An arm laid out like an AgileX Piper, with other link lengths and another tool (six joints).
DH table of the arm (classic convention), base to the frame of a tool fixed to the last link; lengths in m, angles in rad. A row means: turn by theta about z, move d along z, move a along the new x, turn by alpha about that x. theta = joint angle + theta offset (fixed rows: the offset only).
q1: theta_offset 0; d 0.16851; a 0; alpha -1.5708
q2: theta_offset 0.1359; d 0; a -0.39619; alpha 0
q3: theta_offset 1.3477; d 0; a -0.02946; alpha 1.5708
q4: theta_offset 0; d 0.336; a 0; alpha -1.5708
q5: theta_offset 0; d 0; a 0; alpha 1.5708
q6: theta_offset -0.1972; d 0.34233; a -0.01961; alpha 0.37
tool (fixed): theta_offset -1.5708; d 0.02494; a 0; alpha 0
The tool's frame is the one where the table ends.
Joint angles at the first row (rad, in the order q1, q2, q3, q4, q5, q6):
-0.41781, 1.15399, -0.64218, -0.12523, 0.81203, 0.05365
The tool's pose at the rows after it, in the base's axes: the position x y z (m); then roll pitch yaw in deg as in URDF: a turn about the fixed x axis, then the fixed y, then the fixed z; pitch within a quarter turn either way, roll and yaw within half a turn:
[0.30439 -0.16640 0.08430 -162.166 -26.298 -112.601]
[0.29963 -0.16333 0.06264 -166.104 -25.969 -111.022]
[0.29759 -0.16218 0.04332 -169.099 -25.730 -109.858]
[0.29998 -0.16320 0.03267 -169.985 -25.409 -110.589]
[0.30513 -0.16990 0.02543 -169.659 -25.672 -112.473]
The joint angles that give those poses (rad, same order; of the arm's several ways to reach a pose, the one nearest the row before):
-0.41779, 1.20135, -0.64219, -0.08626, 0.80895, 0.09799
-0.41783, 1.26467, -0.64217, -0.08272, 0.80754, 0.09911
-0.41782, 1.32533, -0.64219, -0.08273, 0.79427, 0.10261
-0.41783, 1.36182, -0.64218, -0.08272, 0.77321, 0.12381
-0.41783, 1.39152, -0.64218, -0.09960, 0.74079, 0.16747

